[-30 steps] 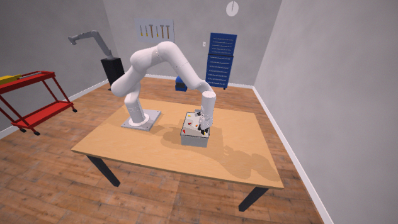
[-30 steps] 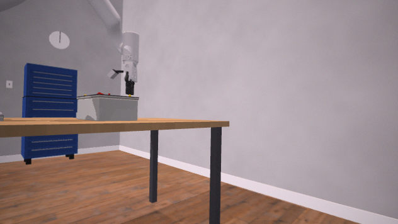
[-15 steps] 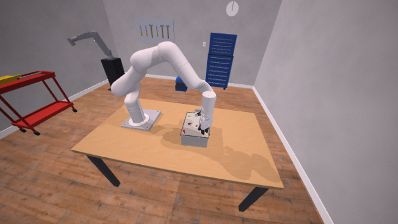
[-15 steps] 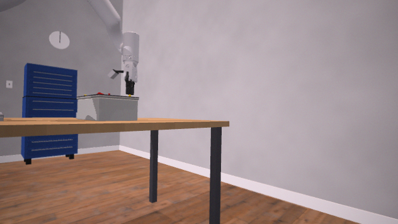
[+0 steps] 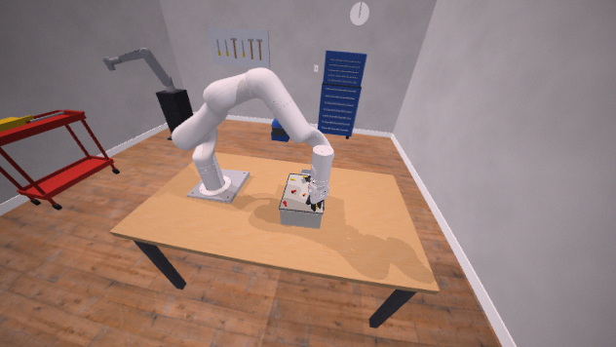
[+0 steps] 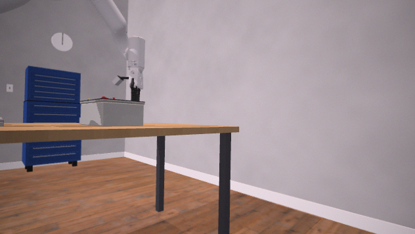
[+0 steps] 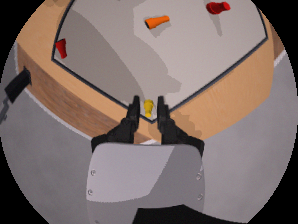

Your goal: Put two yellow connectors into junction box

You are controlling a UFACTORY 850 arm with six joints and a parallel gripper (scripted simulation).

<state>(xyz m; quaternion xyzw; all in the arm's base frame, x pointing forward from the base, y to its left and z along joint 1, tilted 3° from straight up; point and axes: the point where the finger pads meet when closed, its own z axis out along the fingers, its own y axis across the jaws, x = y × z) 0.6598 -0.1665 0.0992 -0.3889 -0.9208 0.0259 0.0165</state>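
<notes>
Now: hand 12 cm to the right of the grey tool case, 7 cm past it and 5 cm above it. Also, from my hand: red connector: 16 cm behind, 1 cm below.
</notes>
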